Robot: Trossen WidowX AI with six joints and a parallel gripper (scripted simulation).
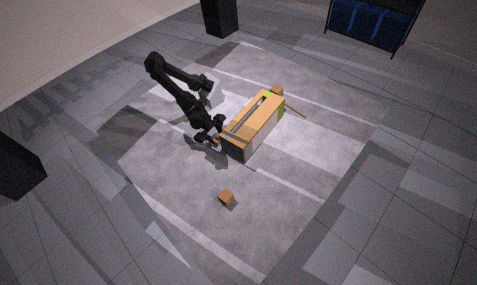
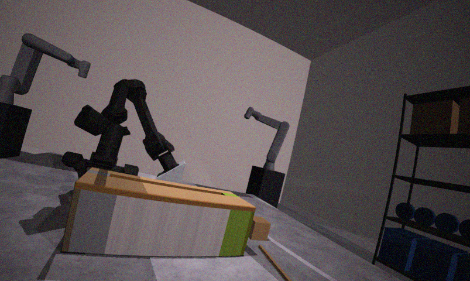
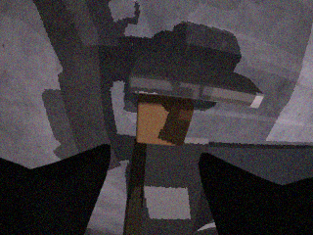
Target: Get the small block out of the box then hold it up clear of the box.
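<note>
Now: the block 10 mm behind my gripper tip and 30 mm below it. Also, from my gripper tip: thin wooden stick 180 mm ahead, 450 mm to the left, 40 mm below; long box 50 mm ahead, 180 mm to the left, 20 mm above.
</note>
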